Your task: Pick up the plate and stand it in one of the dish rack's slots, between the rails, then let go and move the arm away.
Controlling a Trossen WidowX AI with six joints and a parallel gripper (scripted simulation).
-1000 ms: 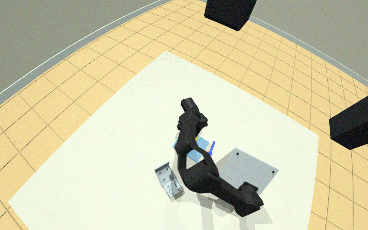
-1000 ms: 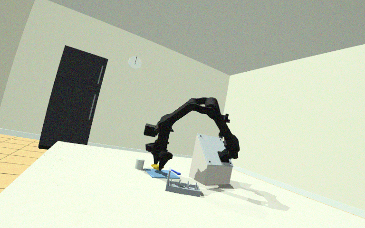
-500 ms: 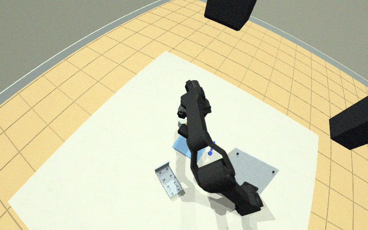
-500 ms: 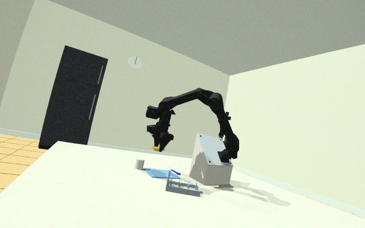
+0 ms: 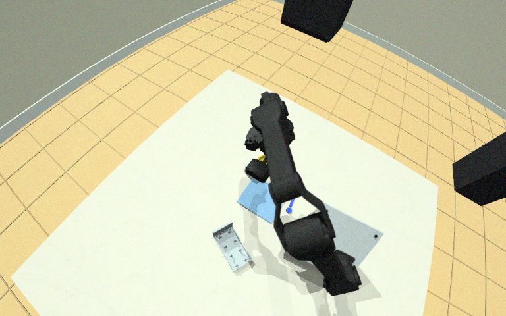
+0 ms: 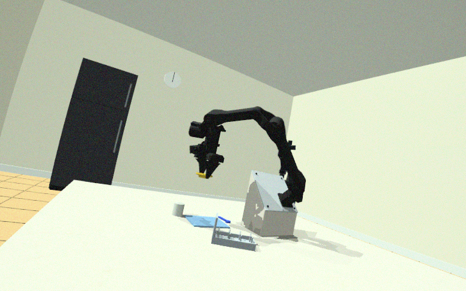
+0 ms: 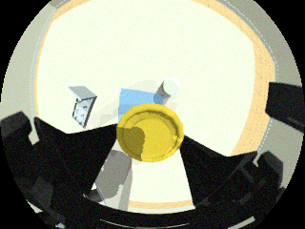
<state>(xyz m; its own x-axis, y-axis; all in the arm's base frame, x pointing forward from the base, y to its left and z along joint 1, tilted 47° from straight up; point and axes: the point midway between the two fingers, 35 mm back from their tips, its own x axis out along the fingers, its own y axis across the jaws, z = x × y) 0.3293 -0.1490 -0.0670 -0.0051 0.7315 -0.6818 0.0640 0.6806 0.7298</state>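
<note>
The grey dish rack lies 3 cm behind my gripper tip, 25 cm to the left of it and 15 cm below it. Round my gripper tip: white cup (6 cm ahead, 5 cm to the right, 15 cm below); light blue mat (3 cm behind, 3 cm to the left, 17 cm below); yellow plate (1 cm above).
</note>
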